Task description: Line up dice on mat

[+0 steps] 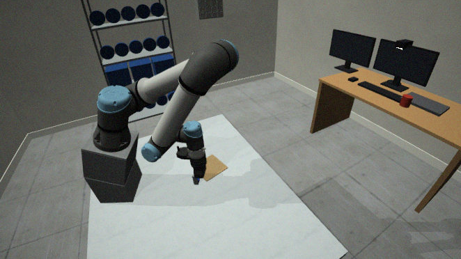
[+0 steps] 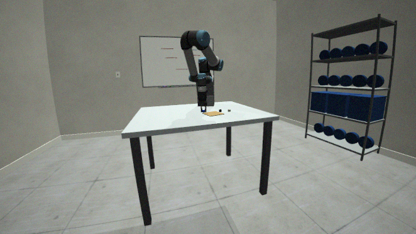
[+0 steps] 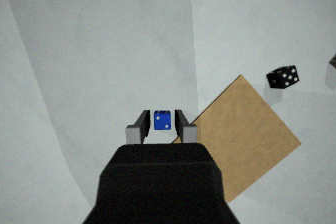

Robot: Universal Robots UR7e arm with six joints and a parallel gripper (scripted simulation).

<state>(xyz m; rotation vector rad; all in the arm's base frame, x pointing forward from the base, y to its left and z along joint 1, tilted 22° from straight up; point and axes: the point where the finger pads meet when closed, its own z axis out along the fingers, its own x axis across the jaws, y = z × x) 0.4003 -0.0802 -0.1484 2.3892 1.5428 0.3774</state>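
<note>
My gripper is now 10 mm above the blue die. Also, from my hand: tan mat (80 mm ahead, 70 mm to the left, 20 mm below); black die (20 mm ahead, 150 mm to the left, 10 mm below); white die (30 mm ahead, 230 mm to the left, 10 mm below).
</note>
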